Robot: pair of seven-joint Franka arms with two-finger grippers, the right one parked.
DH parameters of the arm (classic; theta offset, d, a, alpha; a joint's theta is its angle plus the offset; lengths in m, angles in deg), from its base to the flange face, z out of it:
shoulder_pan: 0 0.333 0 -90
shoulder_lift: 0 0 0 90
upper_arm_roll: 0 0.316 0.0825 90
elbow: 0 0 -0.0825 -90
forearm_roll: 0 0.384 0 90
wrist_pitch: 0 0 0.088 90
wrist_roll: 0 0.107 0 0
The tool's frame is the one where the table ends.
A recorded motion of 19 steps. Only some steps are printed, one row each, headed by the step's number.
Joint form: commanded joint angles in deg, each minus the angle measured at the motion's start. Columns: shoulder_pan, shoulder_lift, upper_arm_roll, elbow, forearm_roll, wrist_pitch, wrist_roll.
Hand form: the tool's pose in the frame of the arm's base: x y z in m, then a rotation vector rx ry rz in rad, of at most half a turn. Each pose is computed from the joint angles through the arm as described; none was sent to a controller.
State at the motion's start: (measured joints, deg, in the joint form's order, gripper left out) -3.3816 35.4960 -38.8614 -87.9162 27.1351 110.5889 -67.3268
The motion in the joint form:
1: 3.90 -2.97 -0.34 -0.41 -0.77 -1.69 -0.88
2: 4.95 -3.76 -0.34 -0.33 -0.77 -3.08 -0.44
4: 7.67 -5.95 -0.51 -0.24 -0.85 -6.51 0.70
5: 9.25 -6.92 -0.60 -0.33 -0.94 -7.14 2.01
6: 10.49 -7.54 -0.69 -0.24 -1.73 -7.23 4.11
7: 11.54 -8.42 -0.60 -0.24 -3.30 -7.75 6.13
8: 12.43 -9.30 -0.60 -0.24 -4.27 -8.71 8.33
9: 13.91 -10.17 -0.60 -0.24 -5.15 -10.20 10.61
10: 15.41 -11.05 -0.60 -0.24 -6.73 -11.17 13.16
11: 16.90 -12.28 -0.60 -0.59 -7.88 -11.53 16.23
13: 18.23 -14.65 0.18 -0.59 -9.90 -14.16 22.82
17: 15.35 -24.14 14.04 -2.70 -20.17 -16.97 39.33
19: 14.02 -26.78 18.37 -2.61 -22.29 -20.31 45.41
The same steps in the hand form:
1: 0.5888 -0.3386 0.3722 -2.9736 -0.6233 -0.0332
2: 0.5927 -0.3257 0.3790 -2.9530 -0.6389 -0.0321
4: 0.6000 -0.2940 0.3978 -2.9040 -0.6767 -0.0289
5: 0.6050 -0.2775 0.4062 -2.8961 -0.6828 -0.0344
6: 0.6092 -0.2660 0.4131 -2.9092 -0.6692 -0.0285
7: 0.6109 -0.2553 0.4207 -2.9220 -0.6626 -0.0069
8: 0.6110 -0.2460 0.4280 -2.9272 -0.6385 0.0109
9: 0.6125 -0.2297 0.4345 -2.9227 -0.6257 0.0384
10: 0.6138 -0.2150 0.4416 -2.9345 -0.6128 0.0693
11: 0.6142 -0.2010 0.4501 -2.9496 -0.5804 0.0789
13: 0.6099 -0.1812 0.4675 -2.9627 -0.4799 0.1190
17: 0.5961 -0.1029 0.5189 -3.0337 -0.3829 0.1623
19: 0.5851 -0.0791 0.5384 -3.0489 -0.3118 0.2035

